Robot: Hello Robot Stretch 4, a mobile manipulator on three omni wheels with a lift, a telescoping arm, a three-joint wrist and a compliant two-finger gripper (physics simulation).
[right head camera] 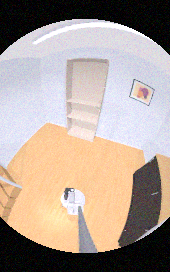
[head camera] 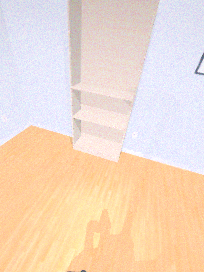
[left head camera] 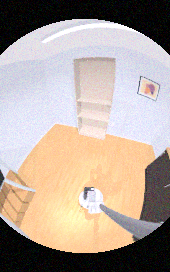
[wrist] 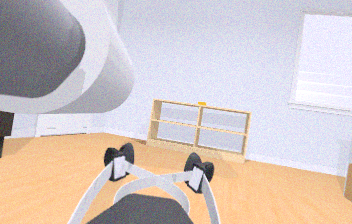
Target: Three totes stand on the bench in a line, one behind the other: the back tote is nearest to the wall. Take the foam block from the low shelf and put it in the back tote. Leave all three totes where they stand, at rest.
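Frame: origin at the robot's base, x ahead, y left, z up, level; millimetres.
Where they show: gripper, fingertip midpoint: (right head camera: 64,207) (left head camera: 84,207) (wrist: 160,160).
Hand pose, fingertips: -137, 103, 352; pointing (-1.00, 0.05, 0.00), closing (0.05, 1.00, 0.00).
Note:
After its pixels a point has its place, as x, y, z.
A low wooden shelf unit (wrist: 196,151) {-2437, 626, 14} stands against the far wall in the wrist view. A small orange-yellow block (wrist: 201,103) {-2562, 624, 608}, which looks like the foam block, lies on its top board near the middle. My gripper (wrist: 160,160) {-137, 103, 352} is open and empty, its two dark fingertips wide apart. It is far from the block, with a stretch of floor between them. The three totes do not show in these views, and I cannot make out the bench.
A tall pale bookcase (head camera: 75,45) {1838, 253, 1464} (left head camera: 77,95) {1826, 258, 1113} (right head camera: 69,90) {1888, 236, 1236} stands against a wall. A dark cabinet (left head camera: 157,185) {-97, -1181, 463} (right head camera: 146,200) {-249, -1129, 533} is at the right. A wooden frame-like piece stands at the left edge of both side head views. The robot's white base (left head camera: 91,200) (right head camera: 73,200) is on the floor.

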